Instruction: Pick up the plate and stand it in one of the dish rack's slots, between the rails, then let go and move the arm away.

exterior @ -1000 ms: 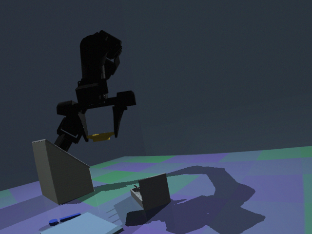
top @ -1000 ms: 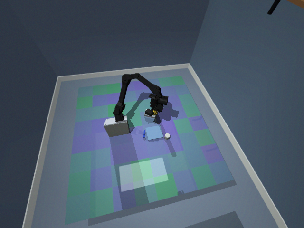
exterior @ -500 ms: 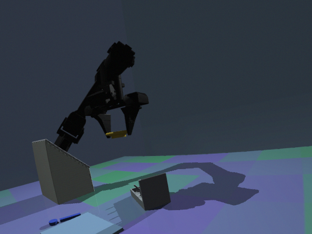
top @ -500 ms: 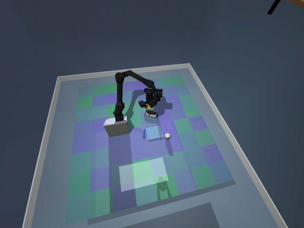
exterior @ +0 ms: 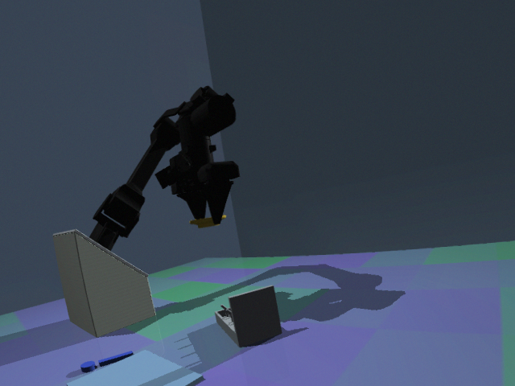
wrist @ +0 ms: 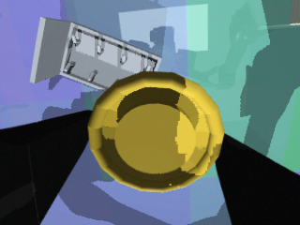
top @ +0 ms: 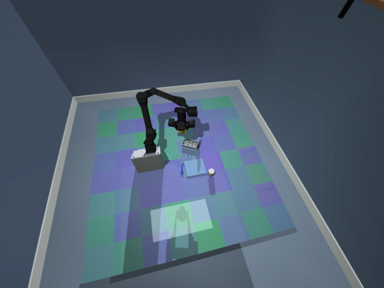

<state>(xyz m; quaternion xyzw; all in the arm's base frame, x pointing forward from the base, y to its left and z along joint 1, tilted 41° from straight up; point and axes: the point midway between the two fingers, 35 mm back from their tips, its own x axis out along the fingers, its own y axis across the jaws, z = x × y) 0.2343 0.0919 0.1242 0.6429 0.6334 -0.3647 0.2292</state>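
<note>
My gripper tip is 16 cm above the grey dish rack, 7 cm short of it and 1 cm to the left of it. Also, from my gripper tip: small white cup: 29 cm to the right, 18 cm ahead, 16 cm below; yellow plate: 1 cm above; blue spoon: 24 cm to the right, 18 cm below, 3 cm behind.
</note>
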